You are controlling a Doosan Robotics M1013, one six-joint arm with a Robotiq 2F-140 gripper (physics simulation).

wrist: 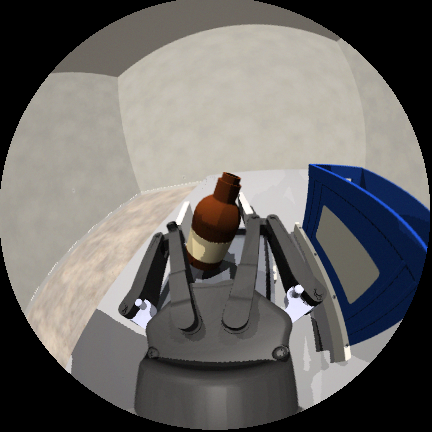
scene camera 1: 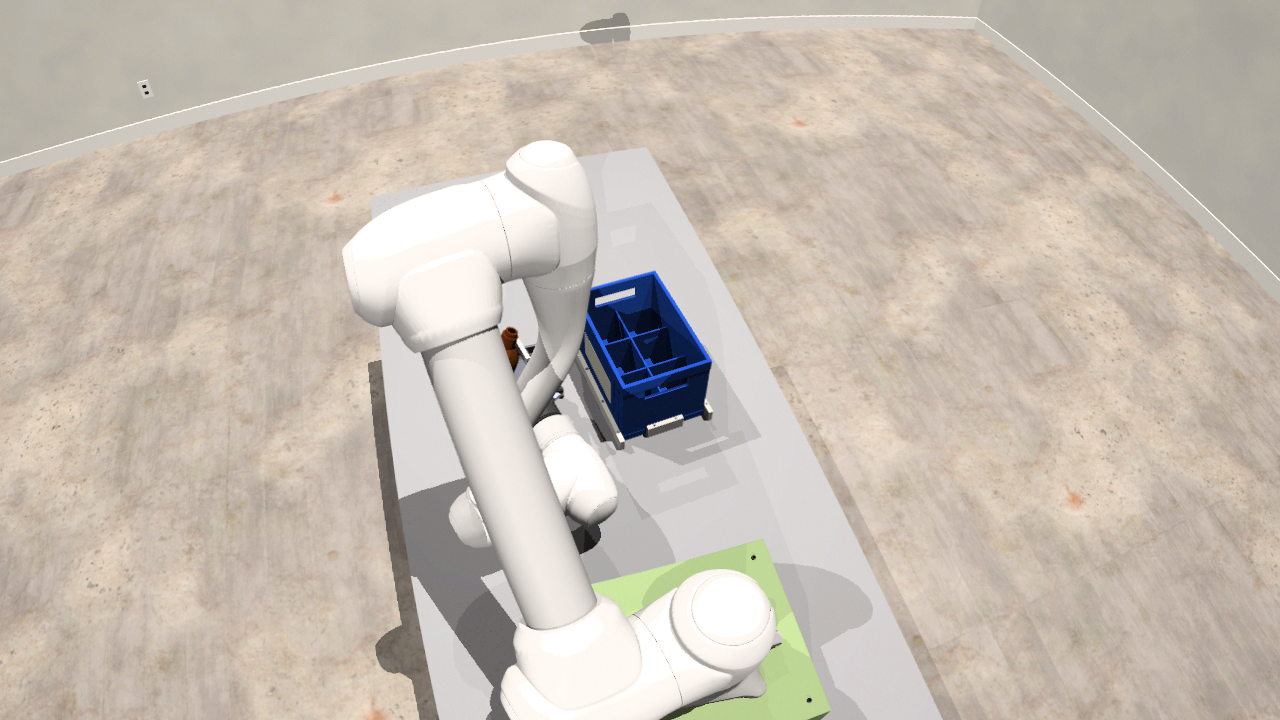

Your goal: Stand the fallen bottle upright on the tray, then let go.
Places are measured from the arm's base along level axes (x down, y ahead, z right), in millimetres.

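Pixels of known places: gripper, fingertip midpoint: (wrist: 214, 204).
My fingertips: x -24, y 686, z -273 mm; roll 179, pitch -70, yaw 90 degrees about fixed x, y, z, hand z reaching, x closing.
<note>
Ahead of a thing's pixels: the offset from my fingertips to its top centre. "pt": to the spot under its first point. Level surfaces: height alone.
The brown bottle {dy -10, dx -50, dz +1 mm} (scene camera 1: 511, 338) (wrist: 216, 220) with a cream label is between the fingers, neck up. It leans a little to the right in the wrist view. My gripper (wrist: 214, 204) is shut on the bottle and points forward, low over the table. The tray {pt dy -12, dx +119, dz +90 mm} (wrist: 268, 265), grey with a dark rim, lies below and behind the bottle in the wrist view. Whether the bottle's base touches the tray cannot be told. In the scene view the arm hides most of the gripper, the tray and the bottle's lower part.
A blue crate {dy -19, dx -43, dz +290 mm} (scene camera 1: 666, 402) (wrist: 400, 280) with compartments stands right of the gripper, held between pale guide rails {dy -41, dx +102, dz +193 mm} (scene camera 1: 597, 407) (wrist: 327, 300). The green base plate (scene camera 1: 792, 662) is at the near end of the grey table {dx +132 mm} (scene camera 1: 760, 483).
</note>
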